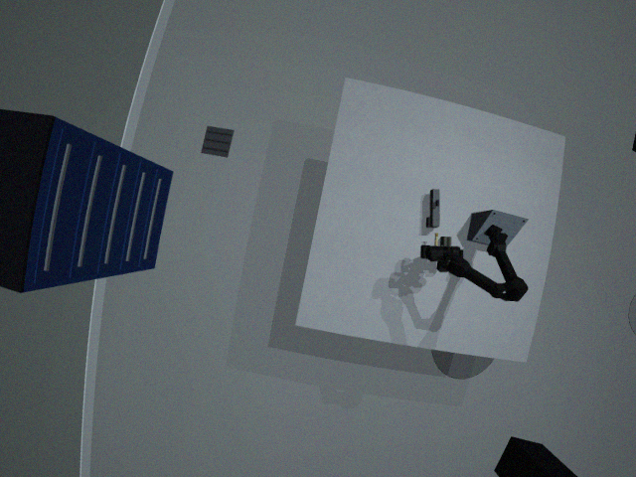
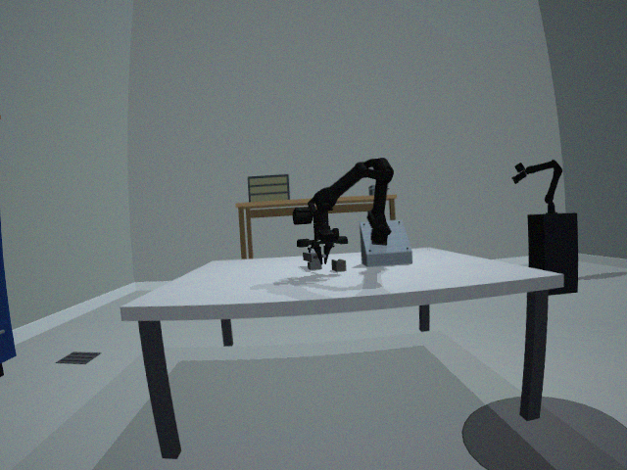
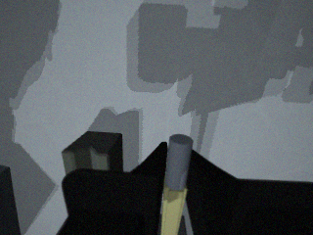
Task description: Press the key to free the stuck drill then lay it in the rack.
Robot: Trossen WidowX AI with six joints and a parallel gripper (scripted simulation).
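Right now the drill is 1 cm ahead of my gripper tip, 4 cm to the right of it and 3 cm above it. Also, from my gripper tip: rack: 5 cm behind, 6 cm to the right, 1 cm below.
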